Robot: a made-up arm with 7 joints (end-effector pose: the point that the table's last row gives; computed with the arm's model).
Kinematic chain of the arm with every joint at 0, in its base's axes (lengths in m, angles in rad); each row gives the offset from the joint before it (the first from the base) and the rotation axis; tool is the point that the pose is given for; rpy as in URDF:
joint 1: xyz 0 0 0.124 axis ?
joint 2: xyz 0 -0.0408 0.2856 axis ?
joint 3: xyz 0 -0.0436 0.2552 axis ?
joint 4: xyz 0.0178 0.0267 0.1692 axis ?
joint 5: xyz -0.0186 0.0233 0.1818 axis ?
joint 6: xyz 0 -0.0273 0.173 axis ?
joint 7: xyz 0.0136 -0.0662 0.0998 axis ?
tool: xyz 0 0 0 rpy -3.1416 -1.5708 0
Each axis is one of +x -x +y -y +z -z.
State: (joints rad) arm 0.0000 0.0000 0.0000 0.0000 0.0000 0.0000 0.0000
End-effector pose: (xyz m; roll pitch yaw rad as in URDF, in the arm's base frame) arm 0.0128 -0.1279 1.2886 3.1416 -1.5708 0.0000
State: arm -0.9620 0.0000 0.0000 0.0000 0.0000 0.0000 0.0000
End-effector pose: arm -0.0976 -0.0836 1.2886 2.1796 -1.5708 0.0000
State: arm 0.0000 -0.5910 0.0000 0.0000 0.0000 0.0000 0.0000
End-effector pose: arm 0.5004 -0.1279 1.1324 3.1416 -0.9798 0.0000
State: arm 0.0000 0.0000 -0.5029 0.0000 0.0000 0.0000 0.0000
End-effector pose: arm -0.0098 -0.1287 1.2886 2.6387 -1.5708 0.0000
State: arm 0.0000 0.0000 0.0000 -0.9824 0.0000 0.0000 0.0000
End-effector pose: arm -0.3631 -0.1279 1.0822 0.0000 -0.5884 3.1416
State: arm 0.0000 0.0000 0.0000 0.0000 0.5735 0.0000 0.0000
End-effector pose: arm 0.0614 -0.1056 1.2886 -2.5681 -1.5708 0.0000
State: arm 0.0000 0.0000 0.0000 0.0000 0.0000 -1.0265 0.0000
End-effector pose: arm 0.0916 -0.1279 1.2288 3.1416 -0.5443 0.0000
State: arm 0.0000 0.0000 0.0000 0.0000 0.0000 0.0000 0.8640
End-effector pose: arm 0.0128 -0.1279 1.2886 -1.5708 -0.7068 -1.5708
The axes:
joint 1: +z
joint 2: -y
joint 3: +z
joint 4: +y
joint 5: +z
joint 6: -y
joint 7: +x

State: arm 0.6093 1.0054 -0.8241 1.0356 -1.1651 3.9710 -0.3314
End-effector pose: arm -0.2323 -0.4966 0.8446 -1.8939 1.1283 0.2268
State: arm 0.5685 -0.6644 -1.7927 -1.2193 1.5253 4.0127 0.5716
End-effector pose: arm 0.3580 0.3518 0.7795 1.3140 0.0019 -0.3989
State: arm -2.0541 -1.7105 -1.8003 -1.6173 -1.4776 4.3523 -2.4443
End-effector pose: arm 0.0396 -0.3609 0.3482 1.8587 1.0998 -1.8034
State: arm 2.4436 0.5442 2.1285 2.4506 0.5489 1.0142 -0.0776
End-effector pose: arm -0.0214 -0.2666 0.4612 2.9407 0.0195 -2.0807
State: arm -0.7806 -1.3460 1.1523 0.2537 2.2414 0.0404 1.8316
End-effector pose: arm 0.6742 -0.4901 0.6316 -0.1310 -0.1834 1.3128
